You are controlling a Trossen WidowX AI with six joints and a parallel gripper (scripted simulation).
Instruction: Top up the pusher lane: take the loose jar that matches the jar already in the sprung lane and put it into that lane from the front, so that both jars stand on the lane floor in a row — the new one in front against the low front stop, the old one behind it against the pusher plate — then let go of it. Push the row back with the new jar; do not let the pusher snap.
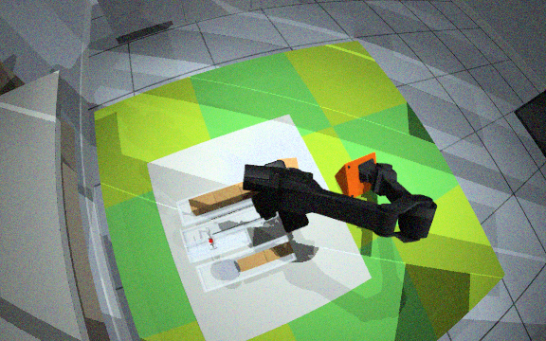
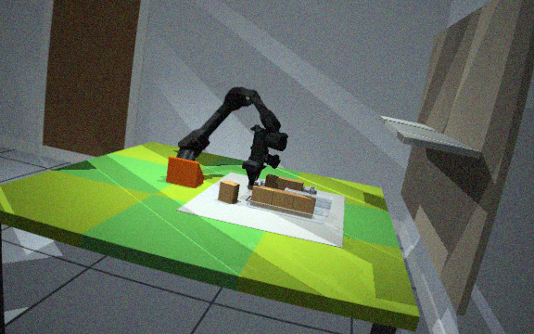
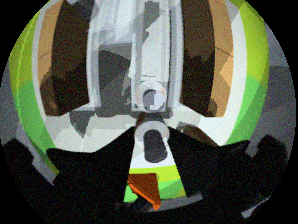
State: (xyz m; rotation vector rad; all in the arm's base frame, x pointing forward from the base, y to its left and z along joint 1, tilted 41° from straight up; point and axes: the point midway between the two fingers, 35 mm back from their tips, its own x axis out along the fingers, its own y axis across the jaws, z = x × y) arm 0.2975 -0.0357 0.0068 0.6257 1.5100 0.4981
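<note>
Right now my gripper tip is 190 mm short of the lane, 10 mm to the right of it and 40 mm above it. From my gripper tip the other things lie so: red mark 230 mm ahead, 20 mm to the left, 10 mm above; then grey disc 210 mm ahead, 110 mm to the left, 30 mm below.
</note>
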